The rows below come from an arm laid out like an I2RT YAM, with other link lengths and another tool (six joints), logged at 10 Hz.
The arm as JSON. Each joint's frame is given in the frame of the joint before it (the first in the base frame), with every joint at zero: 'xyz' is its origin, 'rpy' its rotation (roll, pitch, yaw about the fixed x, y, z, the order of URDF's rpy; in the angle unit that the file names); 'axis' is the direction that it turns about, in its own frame. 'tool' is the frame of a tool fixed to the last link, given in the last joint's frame.
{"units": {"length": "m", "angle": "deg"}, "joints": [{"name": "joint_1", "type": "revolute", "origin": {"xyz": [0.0, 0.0, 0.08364], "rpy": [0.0, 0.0, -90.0]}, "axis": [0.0, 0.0, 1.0]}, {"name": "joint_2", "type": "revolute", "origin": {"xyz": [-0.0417, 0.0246, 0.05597], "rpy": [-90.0, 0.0, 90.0]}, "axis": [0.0, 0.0, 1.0]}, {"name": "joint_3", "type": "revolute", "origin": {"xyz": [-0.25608, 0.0, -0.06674], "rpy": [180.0, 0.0, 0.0]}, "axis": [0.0, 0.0, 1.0]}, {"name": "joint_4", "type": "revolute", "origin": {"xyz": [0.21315, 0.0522, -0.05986], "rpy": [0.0, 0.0, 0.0]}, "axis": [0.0, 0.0, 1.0]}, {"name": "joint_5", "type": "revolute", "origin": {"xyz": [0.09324, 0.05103, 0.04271], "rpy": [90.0, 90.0, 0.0]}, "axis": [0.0, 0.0, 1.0]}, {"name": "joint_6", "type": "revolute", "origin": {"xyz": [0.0, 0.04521, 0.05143], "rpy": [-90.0, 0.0, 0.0]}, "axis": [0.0, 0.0, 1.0]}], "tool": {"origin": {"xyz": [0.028, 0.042, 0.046], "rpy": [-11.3, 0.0, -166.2]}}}
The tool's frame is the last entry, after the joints.
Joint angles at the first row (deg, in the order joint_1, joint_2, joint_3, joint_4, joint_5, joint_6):
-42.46, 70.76, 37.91, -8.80, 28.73, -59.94
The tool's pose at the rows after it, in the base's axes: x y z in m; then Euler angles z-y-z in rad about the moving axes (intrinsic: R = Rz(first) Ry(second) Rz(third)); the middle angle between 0 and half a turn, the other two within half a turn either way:
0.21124, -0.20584, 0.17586, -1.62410, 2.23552, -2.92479
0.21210, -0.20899, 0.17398, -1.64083, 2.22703, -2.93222
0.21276, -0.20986, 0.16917, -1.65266, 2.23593, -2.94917
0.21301, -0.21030, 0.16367, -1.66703, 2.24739, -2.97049
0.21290, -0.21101, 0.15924, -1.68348, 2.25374, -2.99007
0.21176, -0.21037, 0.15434, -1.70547, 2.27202, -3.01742
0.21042, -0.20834, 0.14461, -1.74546, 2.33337, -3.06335
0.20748, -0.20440, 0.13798, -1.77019, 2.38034, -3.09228
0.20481, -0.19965, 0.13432, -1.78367, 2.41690, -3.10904
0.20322, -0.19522, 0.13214, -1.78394, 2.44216, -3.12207
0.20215, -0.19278, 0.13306, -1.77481, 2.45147, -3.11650
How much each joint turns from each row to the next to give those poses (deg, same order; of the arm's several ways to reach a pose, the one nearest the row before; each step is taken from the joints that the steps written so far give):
0.00, 0.35, -0.11, 0.96, 0.94, 0.00
-0.02, 0.92, 0.00, 0.97, 0.90, 0.00
0.00, 1.11, 0.00, 0.19, 0.11, 0.00
0.00, 1.14, 0.00, -0.02, 0.08, 0.00
0.00, 0.94, 0.00, 0.02, 0.33, 0.00
-0.04, 0.85, 0.33, -1.22, 0.04, 0.30
-0.33, 2.12, 1.33, -3.61, -1.22, 1.60
-0.31, 0.75, 0.29, -2.51, -1.33, 1.11
-0.11, 0.00, 0.00, -2.08, -1.20, 0.92
0.03, -0.20, -0.13, -1.29, -1.12, 0.13
-0.03, -0.66, -0.18, -0.61, -0.63, 0.07

